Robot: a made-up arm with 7 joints.
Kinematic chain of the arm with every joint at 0, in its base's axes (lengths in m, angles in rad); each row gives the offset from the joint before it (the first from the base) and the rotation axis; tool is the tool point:
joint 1: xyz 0 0 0.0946 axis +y
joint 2: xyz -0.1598 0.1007 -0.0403 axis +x
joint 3: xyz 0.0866 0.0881 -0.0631 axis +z
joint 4: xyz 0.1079 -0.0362 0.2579 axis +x
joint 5: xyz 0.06 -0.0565 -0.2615 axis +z
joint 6: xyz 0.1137 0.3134 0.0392 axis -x
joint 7: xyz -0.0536 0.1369 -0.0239 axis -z
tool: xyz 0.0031 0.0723 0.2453
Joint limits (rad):
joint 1: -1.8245..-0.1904
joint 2: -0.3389..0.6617
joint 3: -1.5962..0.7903
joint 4: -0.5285..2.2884
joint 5: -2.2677..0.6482
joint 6: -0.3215..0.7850
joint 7: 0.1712..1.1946
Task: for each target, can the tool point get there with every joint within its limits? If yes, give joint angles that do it. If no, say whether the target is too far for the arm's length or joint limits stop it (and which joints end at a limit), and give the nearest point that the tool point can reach.
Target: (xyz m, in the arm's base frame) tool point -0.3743 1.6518 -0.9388
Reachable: no: too far | nearest point -0.1946 0.7981 -0.2350 | short by 1.121 m
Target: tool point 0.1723 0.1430 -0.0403
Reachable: no: joint limits stop it (at a limit: joint 1, joint 2, joint 3, joint 4, joint 7) | nearest point 0.2805 0.1769 -0.0192 | short by 0.115 m
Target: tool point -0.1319 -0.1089 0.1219
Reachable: no: joint limits stop it (at a limit: joint 1, joint 2, joint 3, joint 4, joint 6, joint 7) | nearest point -0.1711 -0.1631 0.2106 | short by 0.111 m
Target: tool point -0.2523 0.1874 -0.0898
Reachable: no: joint limits stop it (at a limit: joint 2, joint 3, joint 5, joint 6, joint 7) | nearest point -0.2870 0.2606 -0.1152 | short by 0.085 m
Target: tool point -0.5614 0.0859 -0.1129
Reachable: yes | joints -1.5249 -0.1534 -1.0829 1.9996 0.3618 -0.0963 0.6435
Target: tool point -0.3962 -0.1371 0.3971
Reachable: yes | joints -1.3128 -0.0299 -0.5069 1.8969 -0.2531 -0.2237 1.1010
